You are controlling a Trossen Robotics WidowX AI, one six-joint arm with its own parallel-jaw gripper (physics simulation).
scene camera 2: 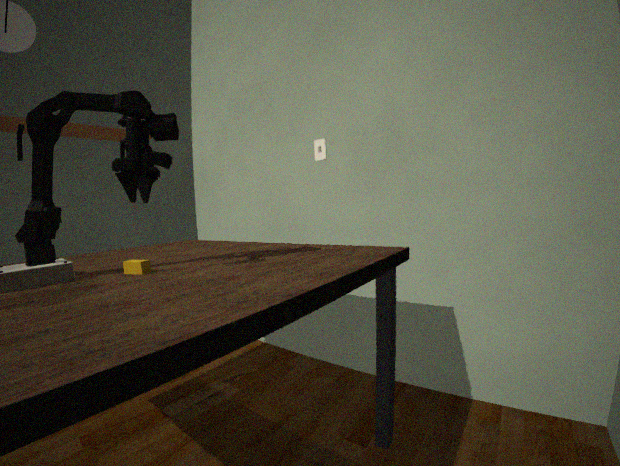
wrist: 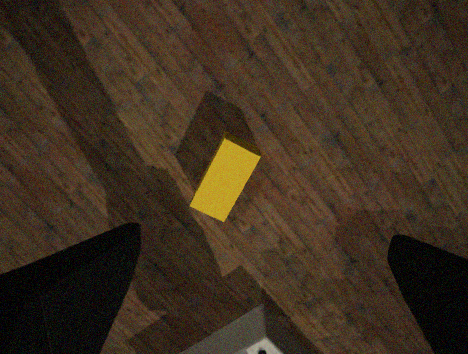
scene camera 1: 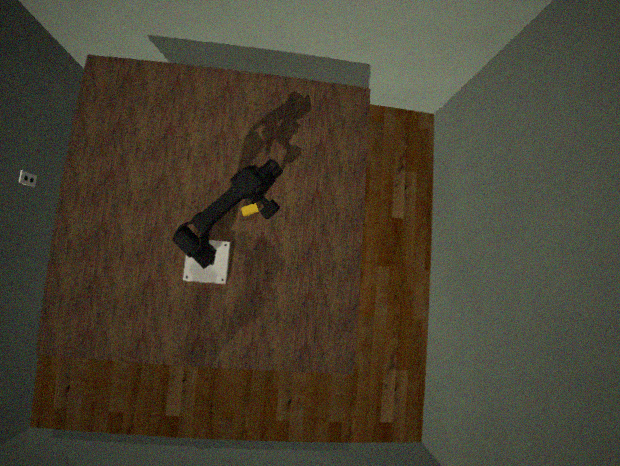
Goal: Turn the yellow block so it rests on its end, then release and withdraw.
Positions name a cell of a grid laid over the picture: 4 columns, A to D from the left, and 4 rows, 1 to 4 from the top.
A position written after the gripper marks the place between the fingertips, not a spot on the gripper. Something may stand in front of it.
In view: the gripper (scene camera 2: A2) and a yellow block (wrist: C2).
The gripper also shows in the wrist view (wrist: C3).
